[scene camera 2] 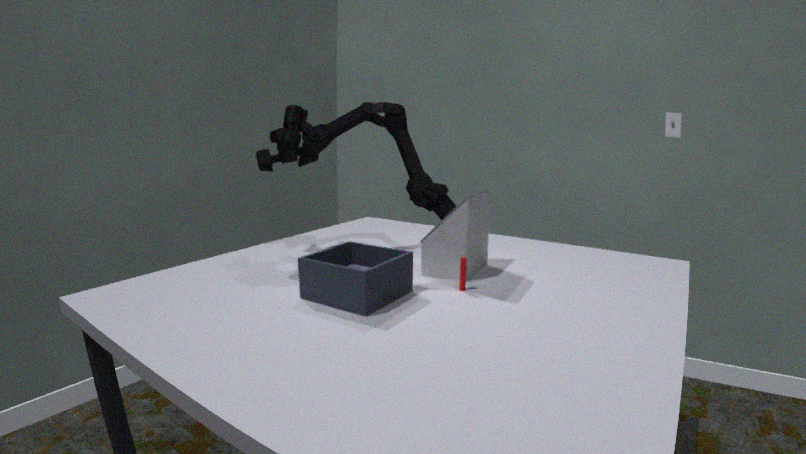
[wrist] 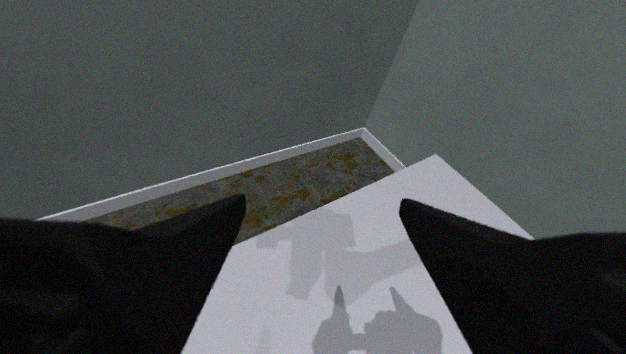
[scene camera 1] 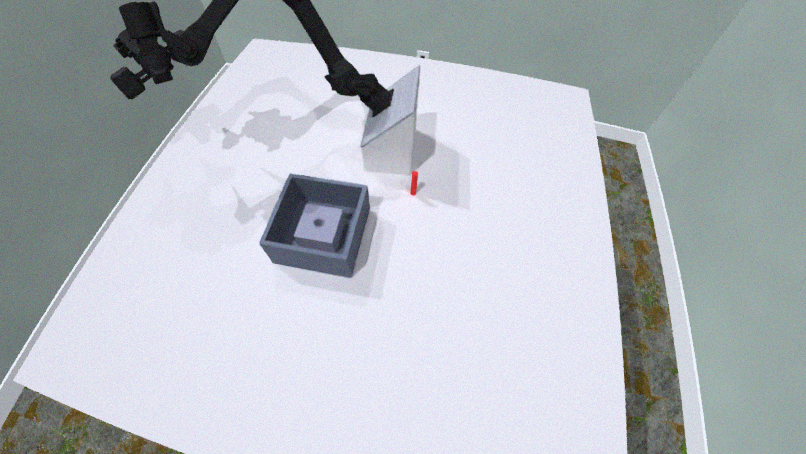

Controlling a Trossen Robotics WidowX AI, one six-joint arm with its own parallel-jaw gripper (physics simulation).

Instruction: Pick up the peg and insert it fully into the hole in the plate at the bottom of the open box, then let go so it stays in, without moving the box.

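Where they show: gripper, fingertip midpoint: [scene camera 2: 285, 167] [wrist: 323, 204]; arm's base, link origin: [scene camera 2: 453, 218] [scene camera 1: 383, 103].
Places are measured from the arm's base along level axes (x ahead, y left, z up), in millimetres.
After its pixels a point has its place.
The red peg [scene camera 1: 413, 183] {z -89, x 178, y 104 mm} [scene camera 2: 463, 274] {z -97, x 177, y 109 mm} stands upright on the table, right of the box and close to the foot of the grey wedge block. The dark blue-grey open box [scene camera 1: 310, 263] {z -95, x 424, y -91 mm} [scene camera 2: 332, 284] {z -84, x 424, y -92 mm} stands left of the peg. Inside it, the light grey plate [scene camera 1: 328, 232] {z -81, x 350, y -66 mm} has a dark round hole [scene camera 1: 318, 222] {z -94, x 321, y -100 mm} in its top, with no peg in it. My gripper [scene camera 1: 145, 77] {z 123, x 79, y -551 mm} [scene camera 2: 285, 157] {z 123, x 79, y -551 mm} [wrist: 323, 204] {z 123, x 79, y -551 mm} is open and empty, high above the far left of the table, well away from the peg and box. The peg and the box do not show in the wrist view.
The grey wedge block [scene camera 1: 389, 155] {z -66, x 117, y 34 mm} [scene camera 2: 443, 252] {z -67, x 117, y 27 mm} with a sloped top carries the arm's base, behind the peg and box. The white table [scene camera 1: 479, 315] {z -139, x 472, y 287 mm} [scene camera 2: 507, 349] {z -139, x 433, y 306 mm} [wrist: 280, 310] {z -139, x 107, y -532 mm} bears arm shadows at its far left. Walls [scene camera 1: 744, 197] [scene camera 2: 564, 112] [wrist: 525, 100] stand beyond the table edges.
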